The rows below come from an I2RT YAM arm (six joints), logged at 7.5 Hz.
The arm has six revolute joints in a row. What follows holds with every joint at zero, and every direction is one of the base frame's. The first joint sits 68 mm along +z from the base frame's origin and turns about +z. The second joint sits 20 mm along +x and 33.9 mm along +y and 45.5 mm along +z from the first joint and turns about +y. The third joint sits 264 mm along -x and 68.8 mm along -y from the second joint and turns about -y. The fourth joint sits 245 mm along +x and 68.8 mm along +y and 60 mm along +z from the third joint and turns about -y. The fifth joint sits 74 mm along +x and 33.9 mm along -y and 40.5 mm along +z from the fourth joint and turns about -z. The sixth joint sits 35.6 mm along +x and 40.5 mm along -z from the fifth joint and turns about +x. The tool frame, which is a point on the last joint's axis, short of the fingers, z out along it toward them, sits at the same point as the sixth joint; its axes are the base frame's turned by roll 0, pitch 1.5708 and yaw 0 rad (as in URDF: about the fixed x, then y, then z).
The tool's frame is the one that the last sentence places.
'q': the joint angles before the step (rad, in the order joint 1, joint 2, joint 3, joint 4, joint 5, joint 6). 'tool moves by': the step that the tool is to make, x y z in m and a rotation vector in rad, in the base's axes. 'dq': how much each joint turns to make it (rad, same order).
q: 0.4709 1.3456 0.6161 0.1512 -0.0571 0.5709
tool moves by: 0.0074 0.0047 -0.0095 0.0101 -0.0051 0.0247
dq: -0.0001 0.0617 0.0002 0.0701 -0.0245 -0.0079
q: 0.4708 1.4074 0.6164 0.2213 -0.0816 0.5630
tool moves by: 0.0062 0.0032 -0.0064 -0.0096 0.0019 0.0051
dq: 0.0001 0.0465 0.0113 0.0284 0.0000 -0.0092
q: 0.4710 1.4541 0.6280 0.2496 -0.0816 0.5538
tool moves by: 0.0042 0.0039 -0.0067 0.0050 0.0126 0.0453
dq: 0.0001 0.0419 0.0088 0.0224 -0.0433 -0.0164
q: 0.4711 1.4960 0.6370 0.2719 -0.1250 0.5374
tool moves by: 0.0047 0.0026 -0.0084 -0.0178 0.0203 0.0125
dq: -0.0002 0.0452 0.0131 0.0044 -0.0067 -0.0128
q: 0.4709 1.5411 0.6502 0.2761 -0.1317 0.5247
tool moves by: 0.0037 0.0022 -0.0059 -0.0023 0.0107 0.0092
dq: -0.0001 0.0340 0.0086 0.0145 -0.0092 -0.0032
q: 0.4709 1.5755 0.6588 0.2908 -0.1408 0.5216
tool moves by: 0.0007 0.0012 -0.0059 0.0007 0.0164 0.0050
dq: 0.0016 0.0223 -0.0014 0.0101 -0.0075 0.0045
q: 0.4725 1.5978 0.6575 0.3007 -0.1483 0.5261
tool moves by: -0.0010 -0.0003 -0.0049 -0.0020 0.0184 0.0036
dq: -0.0002 0.0113 -0.0062 0.0007 -0.0070 0.0030
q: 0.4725 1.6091 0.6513 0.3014 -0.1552 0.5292
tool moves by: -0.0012 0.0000 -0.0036 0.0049 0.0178 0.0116
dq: -0.0002 0.0078 -0.0051 -0.0003 -0.0169 0.0026
